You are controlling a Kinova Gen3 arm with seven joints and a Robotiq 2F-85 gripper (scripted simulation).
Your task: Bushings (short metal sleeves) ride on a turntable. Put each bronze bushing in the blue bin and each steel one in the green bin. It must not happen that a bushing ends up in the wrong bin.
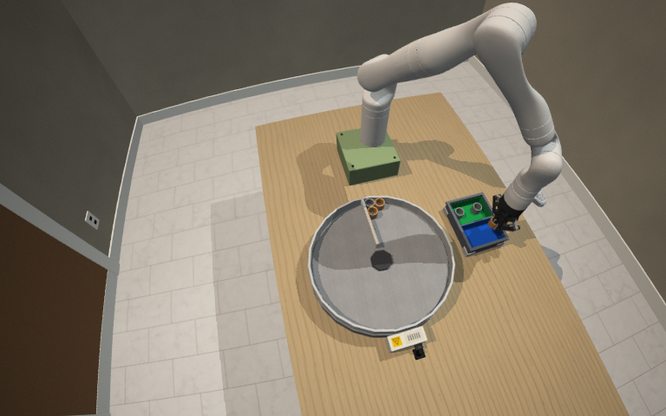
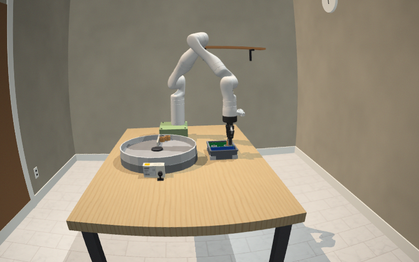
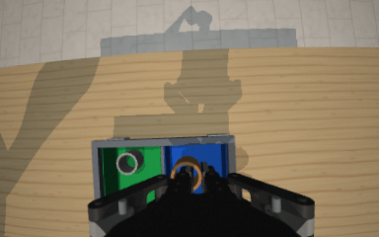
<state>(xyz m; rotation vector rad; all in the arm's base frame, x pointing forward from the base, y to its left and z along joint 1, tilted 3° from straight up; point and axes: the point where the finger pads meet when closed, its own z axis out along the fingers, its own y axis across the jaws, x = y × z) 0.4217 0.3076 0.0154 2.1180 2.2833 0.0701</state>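
My hand is 40 mm past the blue bin, 40 mm to the left of it and 60 mm above it. Also, from my hand: turntable 30 mm ahead, 390 mm to the right, 30 mm below.
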